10 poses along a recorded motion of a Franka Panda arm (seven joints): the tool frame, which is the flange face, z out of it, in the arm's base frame.
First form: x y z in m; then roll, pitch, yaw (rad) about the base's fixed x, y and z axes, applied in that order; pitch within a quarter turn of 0, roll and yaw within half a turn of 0.
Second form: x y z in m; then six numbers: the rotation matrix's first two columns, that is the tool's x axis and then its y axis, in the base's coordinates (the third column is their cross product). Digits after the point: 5 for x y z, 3 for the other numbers.
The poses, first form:
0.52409 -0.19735 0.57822 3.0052 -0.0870 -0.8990
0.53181 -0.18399 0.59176 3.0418 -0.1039 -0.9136
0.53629 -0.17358 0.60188 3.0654 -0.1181 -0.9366
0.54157 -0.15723 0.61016 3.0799 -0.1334 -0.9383
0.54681 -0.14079 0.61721 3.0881 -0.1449 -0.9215
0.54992 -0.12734 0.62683 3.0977 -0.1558 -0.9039
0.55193 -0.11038 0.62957 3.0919 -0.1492 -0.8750
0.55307 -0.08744 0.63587 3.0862 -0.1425 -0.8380
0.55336 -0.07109 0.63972 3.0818 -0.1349 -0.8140
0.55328 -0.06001 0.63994 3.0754 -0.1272 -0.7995
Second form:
0.52409 -0.19735 0.57822 0.620 -0.780 0.087 -0.783 -0.607 0.135
0.53181 -0.18399 0.59176 0.608 -0.787 0.104 -0.794 -0.600 0.099
0.53629 -0.17358 0.60188 0.588 -0.800 0.118 -0.809 -0.584 0.076
0.54157 -0.15723 0.61016 0.586 -0.799 0.133 -0.810 -0.583 0.061
0.54681 -0.14079 0.61721 0.598 -0.788 0.144 -0.800 -0.598 0.053
0.54992 -0.12734 0.62683 0.611 -0.776 0.155 -0.789 -0.613 0.043
0.55193 -0.11038 0.62957 0.634 -0.759 0.149 -0.771 -0.635 0.049
0.55307 -0.08744 0.63587 0.662 -0.736 0.142 -0.747 -0.662 0.055
0.55336 -0.07109 0.63972 0.680 -0.720 0.134 -0.731 -0.680 0.059
0.55328 -0.06001 0.63994 0.691 -0.711 0.127 -0.721 -0.690 0.066

